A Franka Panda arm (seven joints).
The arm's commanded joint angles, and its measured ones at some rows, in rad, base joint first. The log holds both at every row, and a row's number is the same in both.
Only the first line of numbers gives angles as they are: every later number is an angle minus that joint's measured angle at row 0.
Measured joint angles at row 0:
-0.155 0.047 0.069 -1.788 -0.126 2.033 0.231
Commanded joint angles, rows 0 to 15:
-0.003 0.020 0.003 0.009 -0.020 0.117 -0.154
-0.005 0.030 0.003 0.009 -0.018 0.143 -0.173
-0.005 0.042 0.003 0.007 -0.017 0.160 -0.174
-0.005 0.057 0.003 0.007 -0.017 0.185 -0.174
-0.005 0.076 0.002 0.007 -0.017 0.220 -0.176
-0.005 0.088 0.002 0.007 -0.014 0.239 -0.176
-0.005 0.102 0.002 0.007 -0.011 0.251 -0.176
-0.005 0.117 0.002 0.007 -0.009 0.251 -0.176
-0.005 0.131 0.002 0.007 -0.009 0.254 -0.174
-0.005 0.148 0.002 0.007 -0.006 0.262 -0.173
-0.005 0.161 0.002 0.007 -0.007 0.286 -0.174
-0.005 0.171 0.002 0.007 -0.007 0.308 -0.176
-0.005 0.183 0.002 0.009 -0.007 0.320 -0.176
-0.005 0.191 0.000 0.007 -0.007 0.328 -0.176
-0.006 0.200 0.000 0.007 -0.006 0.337 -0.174
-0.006 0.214 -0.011 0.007 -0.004 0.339 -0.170
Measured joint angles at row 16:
-0.002 0.189 0.000 -0.001 0.000 0.315 -0.161
